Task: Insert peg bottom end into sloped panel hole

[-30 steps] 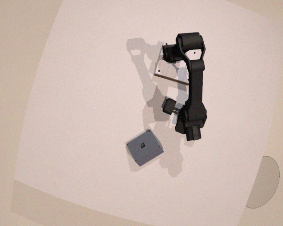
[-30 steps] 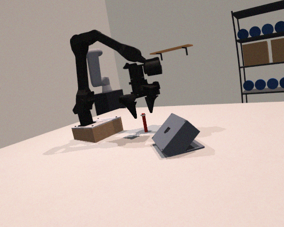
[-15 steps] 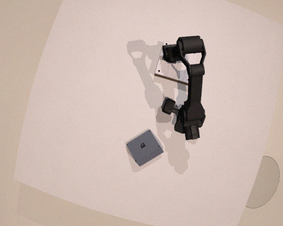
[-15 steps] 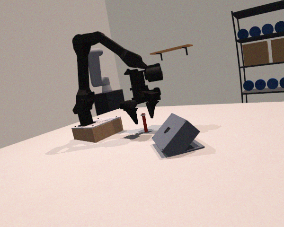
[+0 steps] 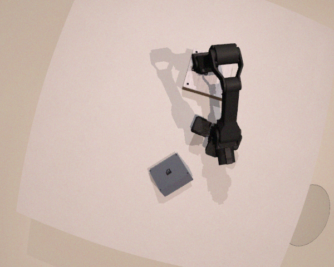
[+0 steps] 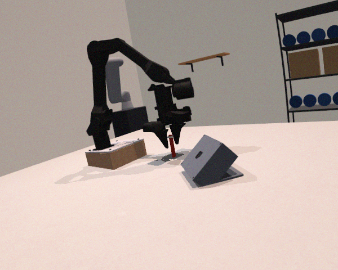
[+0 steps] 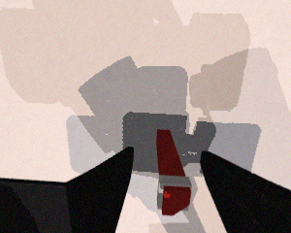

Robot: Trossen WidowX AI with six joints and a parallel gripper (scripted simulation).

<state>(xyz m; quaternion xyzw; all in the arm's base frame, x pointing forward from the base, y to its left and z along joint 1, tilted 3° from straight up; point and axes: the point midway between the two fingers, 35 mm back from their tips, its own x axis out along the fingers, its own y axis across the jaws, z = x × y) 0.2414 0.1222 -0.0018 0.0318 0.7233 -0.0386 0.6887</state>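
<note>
Now: the red peg 20 mm above my gripper tip. The rest, counted from my gripper tip: sloped grey panel (200 mm ahead, 110 mm to the right).
</note>
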